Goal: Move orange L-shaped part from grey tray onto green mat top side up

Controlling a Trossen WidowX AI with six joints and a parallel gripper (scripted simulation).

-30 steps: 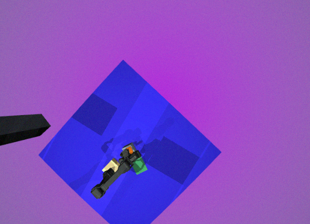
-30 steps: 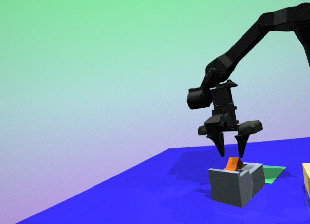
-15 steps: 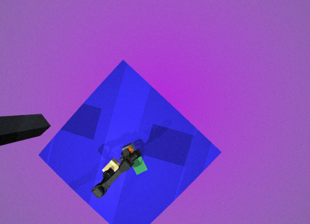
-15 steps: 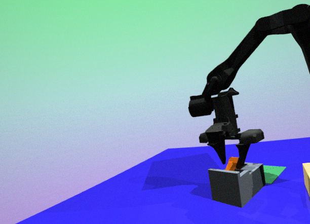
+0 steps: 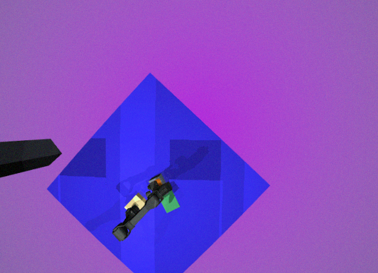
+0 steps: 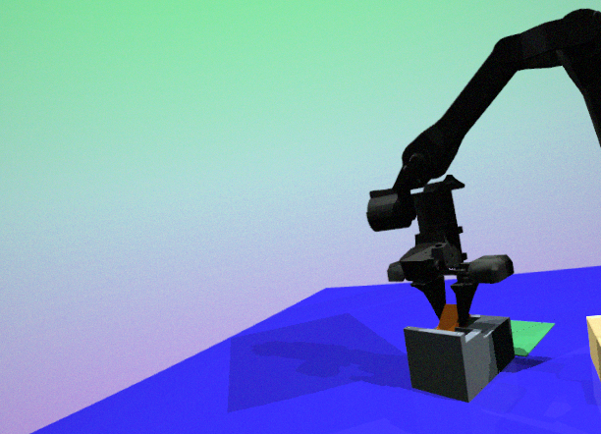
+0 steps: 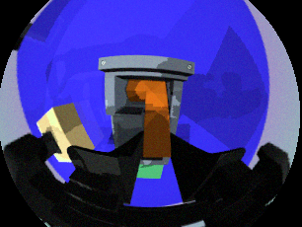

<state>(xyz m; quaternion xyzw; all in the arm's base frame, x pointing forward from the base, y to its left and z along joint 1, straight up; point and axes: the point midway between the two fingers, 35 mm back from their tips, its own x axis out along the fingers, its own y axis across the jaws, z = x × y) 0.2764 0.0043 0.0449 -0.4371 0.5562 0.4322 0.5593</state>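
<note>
The orange L-shaped part lies 4 cm to the left of my gripper tip, 3 cm below it and 1 cm behind it. Round my gripper tip: green mat 14 cm to the right, 8 cm below, 5 cm behind.
</note>
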